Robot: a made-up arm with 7 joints. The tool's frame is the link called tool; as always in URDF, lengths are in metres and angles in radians. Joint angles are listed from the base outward.
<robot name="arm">
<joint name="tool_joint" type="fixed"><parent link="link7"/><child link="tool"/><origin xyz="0.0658 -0.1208 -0.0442" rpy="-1.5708 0 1.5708"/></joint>
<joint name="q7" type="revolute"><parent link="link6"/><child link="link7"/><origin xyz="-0.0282 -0.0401 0.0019" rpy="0 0 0"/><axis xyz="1 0 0"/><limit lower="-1.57" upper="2.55"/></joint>
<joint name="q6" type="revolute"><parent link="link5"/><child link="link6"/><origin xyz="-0.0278 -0.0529 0.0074" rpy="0 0 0"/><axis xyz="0 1 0"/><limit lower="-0.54" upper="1.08"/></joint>
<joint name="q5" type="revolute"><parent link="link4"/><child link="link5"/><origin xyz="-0.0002 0.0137 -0.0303" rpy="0 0 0"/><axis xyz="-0.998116 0.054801 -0.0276"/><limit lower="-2.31" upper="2.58"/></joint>
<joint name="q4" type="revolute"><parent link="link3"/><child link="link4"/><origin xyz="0.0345 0.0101 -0.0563" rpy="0 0 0"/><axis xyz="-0.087 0.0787 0.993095"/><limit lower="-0.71" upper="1.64"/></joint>
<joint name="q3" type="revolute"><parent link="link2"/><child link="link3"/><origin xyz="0.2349 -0.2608 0.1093" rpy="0 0 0"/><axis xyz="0.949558 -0.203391 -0.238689"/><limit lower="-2.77" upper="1.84"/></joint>
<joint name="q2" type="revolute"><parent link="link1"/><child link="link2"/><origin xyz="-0.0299 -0.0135 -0.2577" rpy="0 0 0"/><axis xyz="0.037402 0.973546 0.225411"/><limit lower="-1.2" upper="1.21"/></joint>
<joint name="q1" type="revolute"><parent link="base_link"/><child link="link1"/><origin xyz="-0.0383 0.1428 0.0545" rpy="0 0 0"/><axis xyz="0.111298 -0.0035 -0.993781"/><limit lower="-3.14" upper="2.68"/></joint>
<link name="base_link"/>
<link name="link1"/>
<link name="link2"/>
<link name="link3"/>
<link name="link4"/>
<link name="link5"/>
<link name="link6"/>
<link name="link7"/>
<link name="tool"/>
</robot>
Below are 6 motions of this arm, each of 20 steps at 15 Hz.
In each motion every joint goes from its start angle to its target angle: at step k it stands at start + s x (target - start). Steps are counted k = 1, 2, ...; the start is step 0. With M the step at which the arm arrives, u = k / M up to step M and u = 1 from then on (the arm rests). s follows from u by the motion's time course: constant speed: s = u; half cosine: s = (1 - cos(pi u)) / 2; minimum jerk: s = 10 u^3 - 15 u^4 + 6 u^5.
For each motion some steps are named. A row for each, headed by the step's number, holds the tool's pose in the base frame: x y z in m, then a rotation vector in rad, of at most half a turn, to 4 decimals.
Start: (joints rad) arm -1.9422 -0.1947 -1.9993 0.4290 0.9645 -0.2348 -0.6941
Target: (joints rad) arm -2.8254 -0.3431 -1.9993 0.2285 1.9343 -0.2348 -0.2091
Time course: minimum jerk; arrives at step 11
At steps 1, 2, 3, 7, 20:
1: 0.0477 0.4057 -0.1052 0.5159 -0.3150 0.6895
2: 0.0411 0.4035 -0.1084 0.5290 -0.3161 0.7372
3: 0.0280 0.3988 -0.1155 0.5597 -0.3179 0.8406
7: -0.0369 0.3831 -0.1703 0.8734 -0.2801 1.5520
20: -0.0655 0.3911 -0.1924 1.0547 -0.2233 1.8152

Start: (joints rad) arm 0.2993 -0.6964 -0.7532 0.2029 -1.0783 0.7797 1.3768
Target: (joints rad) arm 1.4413 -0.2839 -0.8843 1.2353 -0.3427 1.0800 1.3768
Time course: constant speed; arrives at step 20
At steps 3, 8, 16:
3: -0.1725 -0.2469 -0.1901 -0.0524 -0.9210 -0.0782
8: -0.3052 -0.2196 -0.1696 -0.1380 -0.4880 -0.1365
16: -0.4518 -0.1346 -0.1289 -0.0223 0.1089 -0.1434

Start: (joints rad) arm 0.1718 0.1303 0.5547 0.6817 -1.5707 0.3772 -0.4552
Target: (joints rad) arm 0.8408 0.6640 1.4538 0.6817 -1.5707 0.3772 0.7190
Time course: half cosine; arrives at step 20
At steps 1, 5, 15, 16, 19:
1: 0.2183 -0.0007 -0.3897 0.5018 -1.9661 0.4912
5: 0.2025 0.0265 -0.3838 0.6253 -1.9495 0.1701
15: 0.1954 0.0167 -0.2749 1.1991 -1.9820 -1.4127
16: 0.1931 0.0047 -0.2686 1.2406 -1.9964 -1.5197
19: 0.1862 -0.0186 -0.2599 1.3145 -2.0278 -1.7029

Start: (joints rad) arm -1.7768 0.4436 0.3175 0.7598 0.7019 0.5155 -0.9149
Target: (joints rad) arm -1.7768 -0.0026 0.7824 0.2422 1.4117 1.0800 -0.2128
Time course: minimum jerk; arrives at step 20
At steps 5, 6, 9, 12, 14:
5: 0.2236 0.5719 -0.1968 0.2859 0.7121 -1.1631
6: 0.2326 0.5683 -0.1822 0.3445 0.7028 -1.2300
9: 0.2688 0.5415 -0.1247 0.5765 0.6717 -1.5260
12: 0.3018 0.4890 -0.0667 0.8196 0.6438 -1.8941
14: 0.3134 0.4518 -0.0386 0.9458 0.6263 -2.1102

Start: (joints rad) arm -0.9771 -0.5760 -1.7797 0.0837 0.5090 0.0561 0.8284
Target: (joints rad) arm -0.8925 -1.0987 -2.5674 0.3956 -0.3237 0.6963 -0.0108
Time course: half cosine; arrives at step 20
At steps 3, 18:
3: 0.3201 0.0088 0.2226 1.8497 0.7212 -1.7978
18: 0.1150 -0.1317 0.3221 -2.3037 0.9129 1.6300

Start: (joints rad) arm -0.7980 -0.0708 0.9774 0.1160 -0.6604 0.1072 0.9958
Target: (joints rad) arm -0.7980 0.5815 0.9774 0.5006 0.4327 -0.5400 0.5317
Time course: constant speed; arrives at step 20
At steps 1, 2, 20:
1: 0.2628 0.2704 -0.2392 1.2080 -1.3064 -0.1326
2: 0.2709 0.2654 -0.2574 1.1349 -1.3441 -0.0835
20: 0.4117 0.1405 -0.4266 0.1354 -1.9739 0.9420

